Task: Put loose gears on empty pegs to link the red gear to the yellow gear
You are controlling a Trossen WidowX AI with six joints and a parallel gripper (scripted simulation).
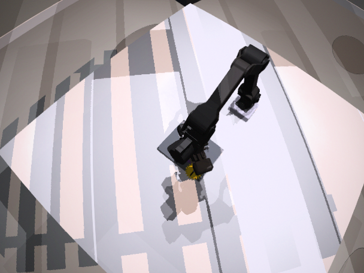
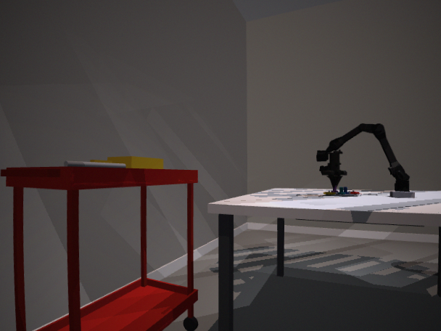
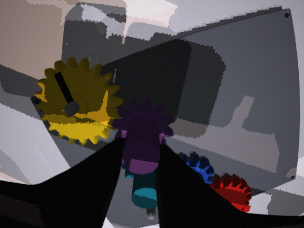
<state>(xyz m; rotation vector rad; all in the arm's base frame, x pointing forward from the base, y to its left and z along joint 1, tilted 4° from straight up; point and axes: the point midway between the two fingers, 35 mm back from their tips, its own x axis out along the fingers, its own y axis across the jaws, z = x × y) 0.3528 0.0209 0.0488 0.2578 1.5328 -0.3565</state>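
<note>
My gripper tip is now 1 cm above the purple gear. Round my gripper tip: teal gear (4 cm behind, 1 cm to the left, 2 cm below); then grey board (3 cm behind, 3 cm to the right, 4 cm below); then yellow gear (2 cm ahead, 4 cm to the left, 3 cm below).
</note>
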